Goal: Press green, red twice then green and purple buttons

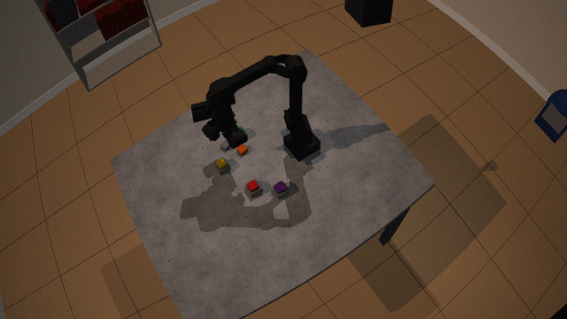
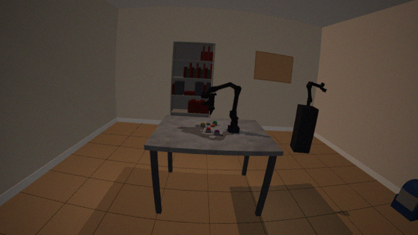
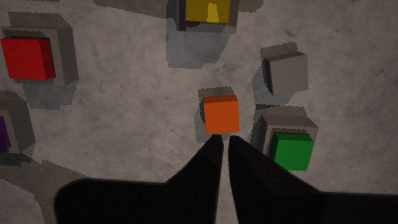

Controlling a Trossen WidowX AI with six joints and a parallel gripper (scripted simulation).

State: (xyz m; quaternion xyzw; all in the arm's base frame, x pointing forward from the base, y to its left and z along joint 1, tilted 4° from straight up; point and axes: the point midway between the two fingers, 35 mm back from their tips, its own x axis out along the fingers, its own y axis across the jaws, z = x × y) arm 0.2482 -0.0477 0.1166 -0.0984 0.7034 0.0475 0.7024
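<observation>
My gripper tip is 9 cm above the green button, 8 cm to the left of it and 4 cm past it. The rest, counted from my gripper tip: orange block 12 cm below, 3 cm behind, 1 cm to the right; then grey block 12 cm below, 6 cm to the right, 2 cm ahead; then yellow button 9 cm below, 6 cm ahead, 3 cm to the left.
</observation>
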